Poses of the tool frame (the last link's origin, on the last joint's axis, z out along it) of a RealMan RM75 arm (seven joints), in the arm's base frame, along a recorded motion.
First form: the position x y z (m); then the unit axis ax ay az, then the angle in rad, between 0 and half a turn.
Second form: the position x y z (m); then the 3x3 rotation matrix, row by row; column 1 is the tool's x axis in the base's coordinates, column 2 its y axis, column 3 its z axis. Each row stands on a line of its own. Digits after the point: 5 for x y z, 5 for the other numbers.
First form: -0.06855 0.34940 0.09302 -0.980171 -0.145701 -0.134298 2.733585
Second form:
-0.06855 0.34940 0.09302
0.92469 0.32719 0.19465
0.22061 -0.87720 0.42644
0.31028 -0.35139 -0.88332

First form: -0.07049 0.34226 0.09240 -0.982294 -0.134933 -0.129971 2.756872
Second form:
-0.07049 0.34226 0.09240
0.93237 0.30418 0.19537
0.20662 -0.89182 0.40245
0.29665 -0.33486 -0.89435

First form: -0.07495 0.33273 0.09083 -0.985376 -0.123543 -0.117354 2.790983
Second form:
-0.07495 0.33273 0.09083
0.94370 0.27637 0.18181
0.19576 -0.90957 0.36656
0.26667 -0.31033 -0.91246

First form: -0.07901 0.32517 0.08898 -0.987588 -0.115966 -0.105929 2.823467
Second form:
-0.07901 0.32517 0.08898
0.95190 0.25644 0.16771
0.19017 -0.92360 0.33286
0.24025 -0.28495 -0.92794

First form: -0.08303 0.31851 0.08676 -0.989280 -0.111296 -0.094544 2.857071
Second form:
-0.08303 0.31851 0.08676
0.95821 0.24232 0.15206
0.18924 -0.93552 0.29831
0.21454 -0.25707 -0.94228

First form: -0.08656 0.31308 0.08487 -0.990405 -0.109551 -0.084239 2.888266
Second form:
-0.08656 0.31308 0.08487
0.96241 0.23465 0.13674
0.19242 -0.94446 0.26638
0.19166 -0.23006 -0.95412

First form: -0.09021 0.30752 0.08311 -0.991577 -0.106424 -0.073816 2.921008
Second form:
-0.09021 0.30752 0.08311
0.96686 0.22465 0.12133
0.19235 -0.95339 0.23248
0.16790 -0.20144 -0.96500

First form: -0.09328 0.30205 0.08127 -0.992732 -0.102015 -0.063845 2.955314
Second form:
-0.09328 0.30205 0.08127
0.97128 0.21262 0.10677
0.18897 -0.96207 0.19677
0.14456 -0.17094 -0.97462

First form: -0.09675 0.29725 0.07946 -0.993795 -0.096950 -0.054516 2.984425
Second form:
-0.09675 0.29725 0.07946
0.97541 0.20004 0.09251
0.18298 -0.96899 0.16606
0.12286 -0.14504 -0.98177

